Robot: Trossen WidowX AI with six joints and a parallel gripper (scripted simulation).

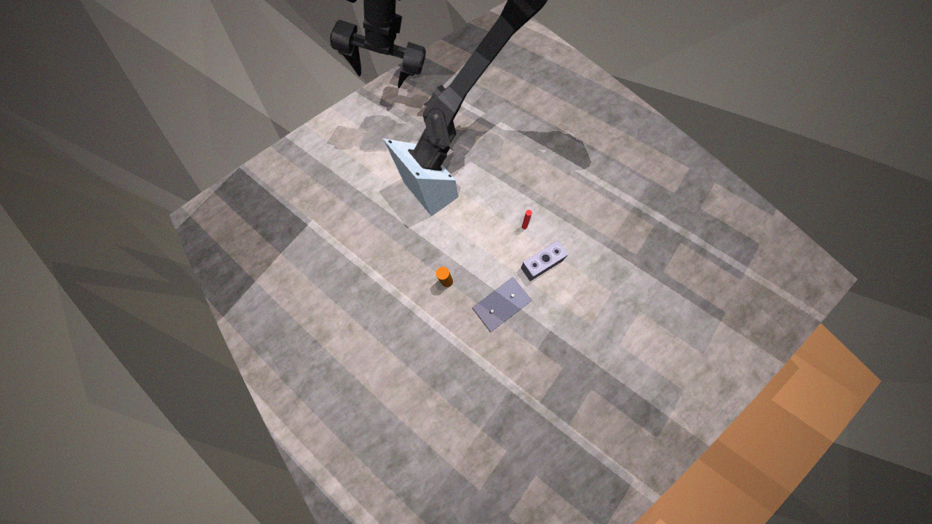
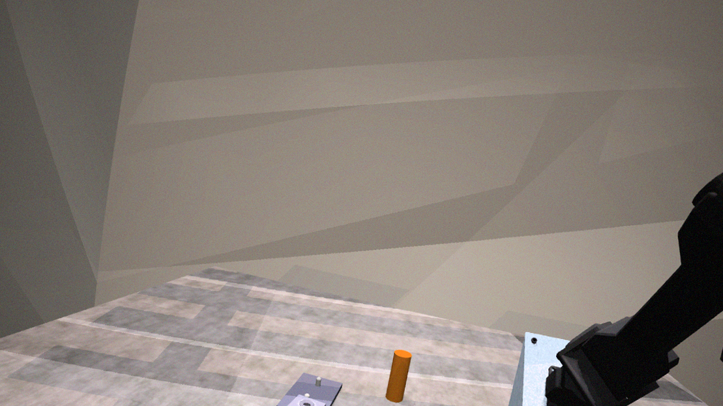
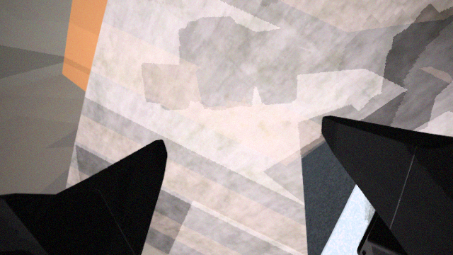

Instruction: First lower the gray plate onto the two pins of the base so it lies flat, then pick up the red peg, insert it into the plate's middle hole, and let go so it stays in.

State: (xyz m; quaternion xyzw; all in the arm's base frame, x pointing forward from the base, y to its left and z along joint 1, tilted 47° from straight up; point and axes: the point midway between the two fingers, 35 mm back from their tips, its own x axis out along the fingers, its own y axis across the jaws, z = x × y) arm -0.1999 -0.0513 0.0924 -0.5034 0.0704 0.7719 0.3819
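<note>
Now: the gray plate 54 cm ahead of my gripper tip, 15 cm below it and 7 cm to the left of it. The rest, counted from my gripper tip: orange cylinder (44 cm ahead, 15 cm below, 14 cm to the right); then base (56 cm ahead, 18 cm below, 7 cm to the right); then red peg (44 cm ahead, 15 cm below, 10 cm to the left).
</note>
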